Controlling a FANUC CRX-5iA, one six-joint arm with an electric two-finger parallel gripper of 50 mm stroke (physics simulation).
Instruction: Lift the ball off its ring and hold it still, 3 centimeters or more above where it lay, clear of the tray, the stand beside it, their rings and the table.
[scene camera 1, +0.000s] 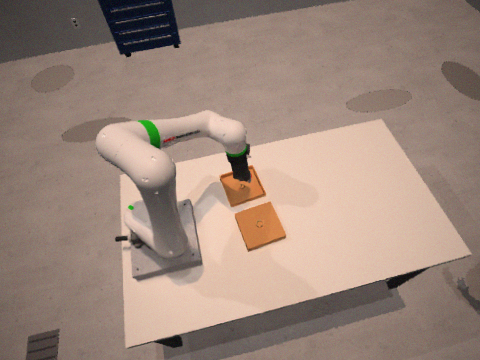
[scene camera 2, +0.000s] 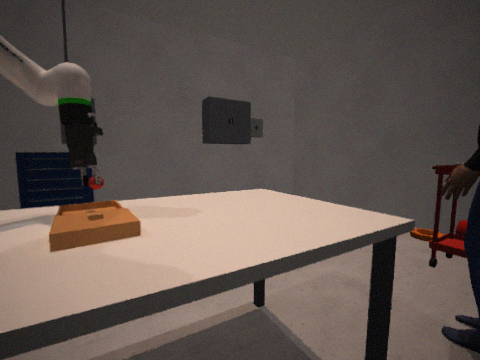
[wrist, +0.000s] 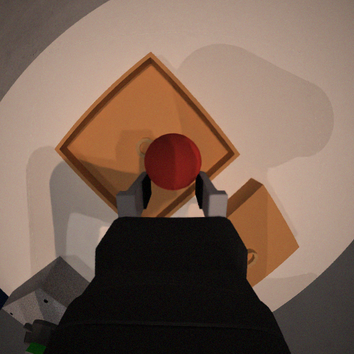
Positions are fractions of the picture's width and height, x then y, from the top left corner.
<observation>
In view: my gripper (scene camera 2: 0.19, 0.51), a red ball (wrist: 0.49, 0.46), an orange stand (scene camera 2: 0.14, 0.64) and an orange tray (scene camera 1: 0.50, 0.53).
My gripper also shows in the wrist view (wrist: 0.49, 0.52). The orange stand is seen too in scene camera 1 (scene camera 1: 0.54, 0.63) and in the wrist view (wrist: 0.76, 0.68). The orange tray shows as well in the wrist view (wrist: 0.30, 0.42).
</observation>
